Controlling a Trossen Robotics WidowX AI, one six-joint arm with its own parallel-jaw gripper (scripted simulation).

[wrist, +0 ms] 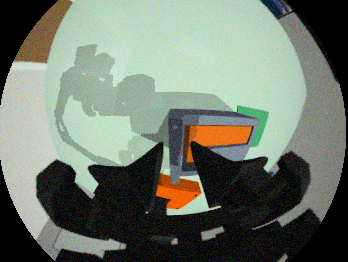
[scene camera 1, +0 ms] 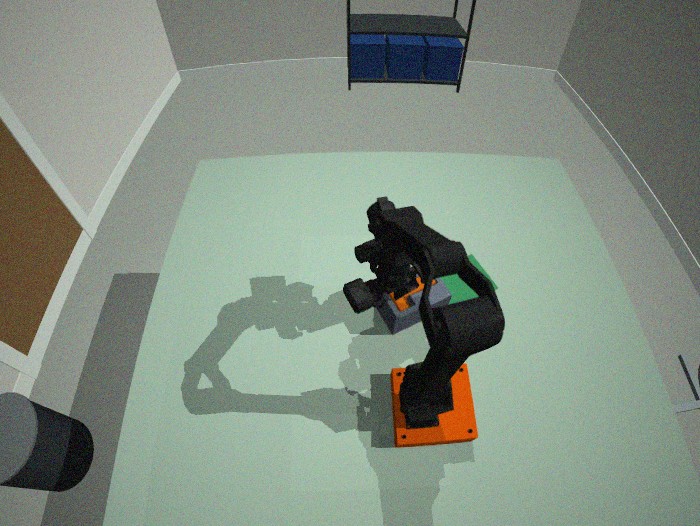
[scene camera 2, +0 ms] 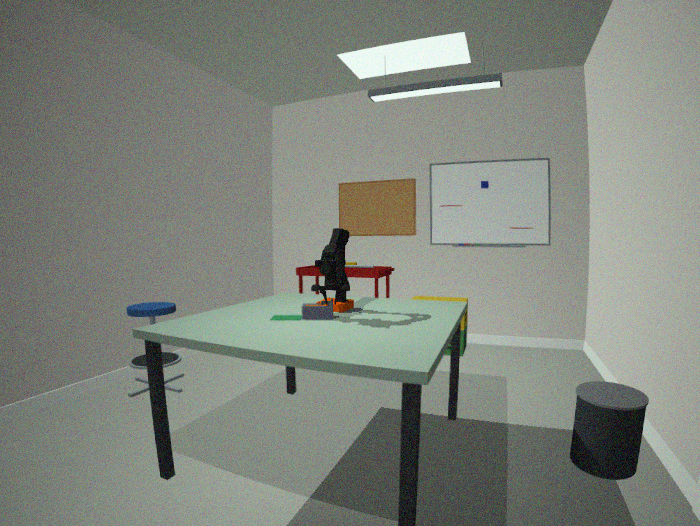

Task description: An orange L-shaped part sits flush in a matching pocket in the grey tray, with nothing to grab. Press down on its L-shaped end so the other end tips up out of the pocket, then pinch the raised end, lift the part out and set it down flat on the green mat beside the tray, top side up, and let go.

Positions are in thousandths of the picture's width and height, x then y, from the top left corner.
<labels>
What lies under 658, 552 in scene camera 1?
A green mat.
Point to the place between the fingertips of the gripper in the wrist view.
510, 552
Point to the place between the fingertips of the gripper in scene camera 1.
554, 575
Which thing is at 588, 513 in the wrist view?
An orange L-shaped part.
</labels>
